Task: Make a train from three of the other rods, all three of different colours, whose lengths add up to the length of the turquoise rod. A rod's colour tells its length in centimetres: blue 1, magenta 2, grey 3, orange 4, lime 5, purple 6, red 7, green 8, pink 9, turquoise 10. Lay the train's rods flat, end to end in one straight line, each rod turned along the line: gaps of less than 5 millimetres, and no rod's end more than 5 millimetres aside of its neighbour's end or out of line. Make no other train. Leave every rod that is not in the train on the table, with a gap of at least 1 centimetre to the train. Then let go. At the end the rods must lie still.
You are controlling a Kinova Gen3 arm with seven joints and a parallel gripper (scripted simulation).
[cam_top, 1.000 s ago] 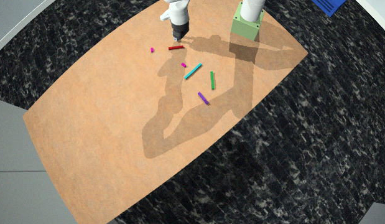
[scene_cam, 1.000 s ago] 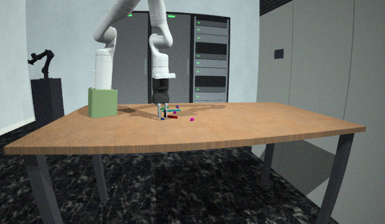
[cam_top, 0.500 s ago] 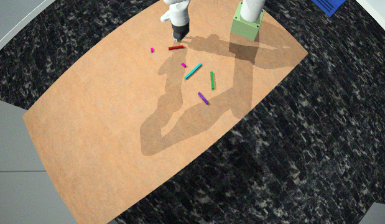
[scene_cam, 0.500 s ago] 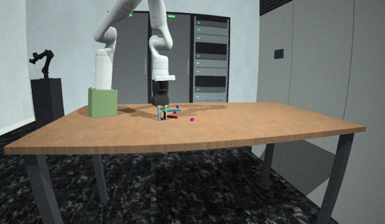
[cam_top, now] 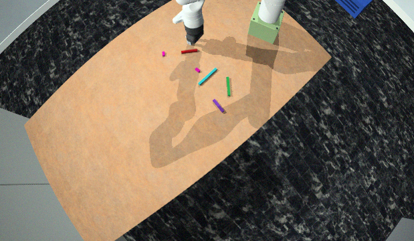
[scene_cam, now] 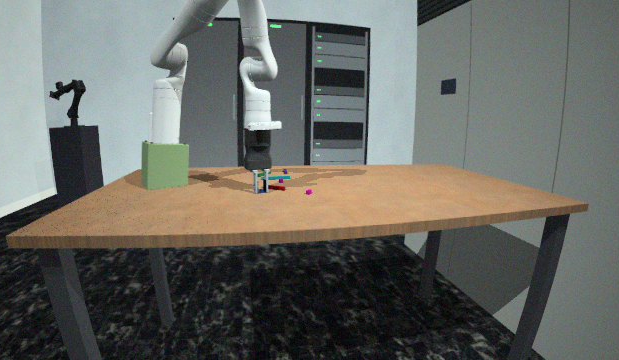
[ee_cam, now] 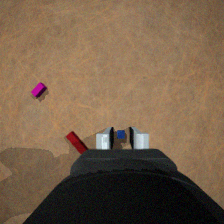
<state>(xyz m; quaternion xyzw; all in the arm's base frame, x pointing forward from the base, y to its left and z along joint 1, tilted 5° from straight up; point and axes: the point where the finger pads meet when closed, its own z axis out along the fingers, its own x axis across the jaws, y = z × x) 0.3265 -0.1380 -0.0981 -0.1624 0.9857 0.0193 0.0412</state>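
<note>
The blue rod lies 10 mm below my hand. The rest, counted from my hand: turquoise rod (50 mm ahead, 190 mm to the left, 10 mm below); then red rod (40 mm ahead, 40 mm to the left, 10 mm below); then green rod (10 mm ahead, 270 mm to the left, 10 mm below).
</note>
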